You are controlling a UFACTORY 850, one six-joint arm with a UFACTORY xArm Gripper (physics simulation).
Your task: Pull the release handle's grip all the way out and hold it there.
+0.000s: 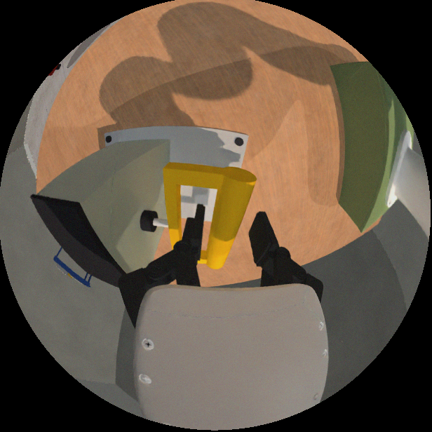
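The release handle [172,190] is a yellow rectangular frame beside a grey-green housing [132,175]. Its grip [234,202] is the thick round yellow bar on the frame's right side, slanting down toward the gripper. My gripper [228,219] is partly open with its fingers on either side of the grip's lower half. The left finger shows in the frame's opening, and the right finger is outside, with a visible gap to the grip. The fingers are not closed on the grip. The left finger and its linkage hide part of the frame's lower left.
A black knob [148,221] on a pale rod stands between the housing and the handle. A grey bolted plate [185,137] lies behind on the wooden table [285,165]. A green block [362,135] stands at right, and a blue bar handle [72,272] shows at lower left.
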